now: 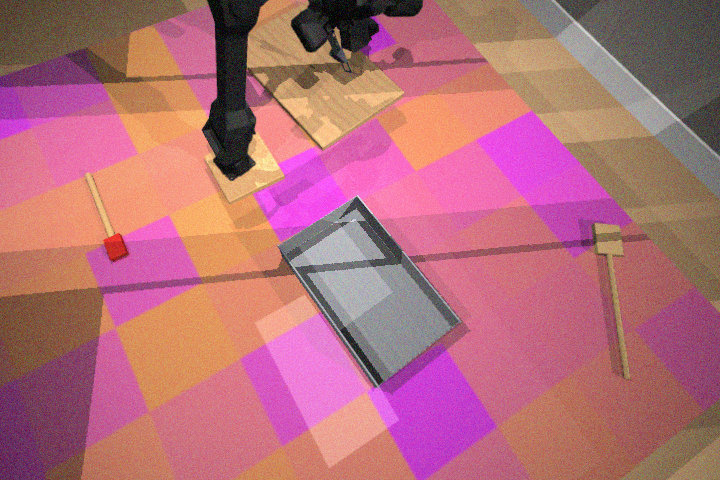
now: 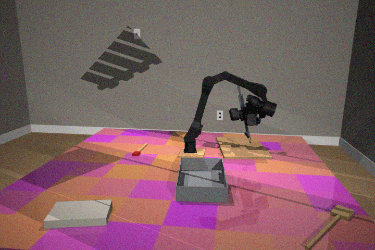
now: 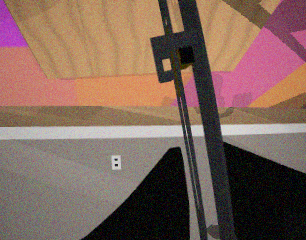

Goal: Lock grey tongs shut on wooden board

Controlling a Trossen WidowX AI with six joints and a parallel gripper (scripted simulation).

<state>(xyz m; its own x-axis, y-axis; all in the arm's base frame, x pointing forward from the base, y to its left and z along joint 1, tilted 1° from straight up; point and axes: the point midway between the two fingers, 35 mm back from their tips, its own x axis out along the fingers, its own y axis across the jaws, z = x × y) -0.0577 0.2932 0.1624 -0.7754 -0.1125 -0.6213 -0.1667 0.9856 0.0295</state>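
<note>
Right now the wooden board is 150 mm below my gripper tip. From my gripper tip the other things lie so: grey roasting tin: 470 mm ahead, 270 mm to the right, 130 mm below; then red-headed tool: 40 mm ahead, 550 mm to the right, 150 mm below; then flat white block: 700 mm ahead, 680 mm to the right, 140 mm below.
</note>
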